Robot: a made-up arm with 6 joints.
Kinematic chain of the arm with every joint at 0, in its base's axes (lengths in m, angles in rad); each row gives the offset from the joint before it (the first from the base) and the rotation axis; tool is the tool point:
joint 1: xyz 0 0 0.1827 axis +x
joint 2: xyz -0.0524 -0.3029 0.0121 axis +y
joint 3: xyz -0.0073 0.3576 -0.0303 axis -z
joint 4: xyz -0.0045 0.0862 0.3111 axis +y
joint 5: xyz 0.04 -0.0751 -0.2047 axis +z
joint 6: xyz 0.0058 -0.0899 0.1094 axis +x
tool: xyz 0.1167 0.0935 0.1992
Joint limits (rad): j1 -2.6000..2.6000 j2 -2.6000..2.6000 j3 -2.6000..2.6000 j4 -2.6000..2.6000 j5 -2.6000..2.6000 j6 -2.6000..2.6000
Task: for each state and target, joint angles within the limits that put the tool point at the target. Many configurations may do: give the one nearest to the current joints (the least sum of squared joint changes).
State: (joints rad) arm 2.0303 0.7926 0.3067 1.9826 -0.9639 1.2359
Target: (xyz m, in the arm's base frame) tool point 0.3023 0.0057 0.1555
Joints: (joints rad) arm 2.0255 1.0486 -0.3423 2.2476 -1.3989 0.8574
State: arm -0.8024 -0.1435 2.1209 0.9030 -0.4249 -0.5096
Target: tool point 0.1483 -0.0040 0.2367
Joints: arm -0.6222 0.7281 1.7705 0.8719 0.1893 -0.8351
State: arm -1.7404 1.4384 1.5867 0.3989 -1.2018 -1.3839
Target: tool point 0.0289 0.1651 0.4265
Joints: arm -1.1339 0.8133 1.8209 -0.3064 -1.2045 -1.2608
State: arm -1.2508 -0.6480 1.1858 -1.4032 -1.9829 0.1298
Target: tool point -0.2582 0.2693 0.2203
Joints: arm -0.9684 -0.2529 1.1483 -1.4212 -2.0254 0.0636
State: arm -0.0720 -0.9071 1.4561 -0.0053 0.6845 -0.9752
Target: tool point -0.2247 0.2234 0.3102
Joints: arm -0.4914 -1.3224 1.1678 0.0901 0.9968 -0.9871
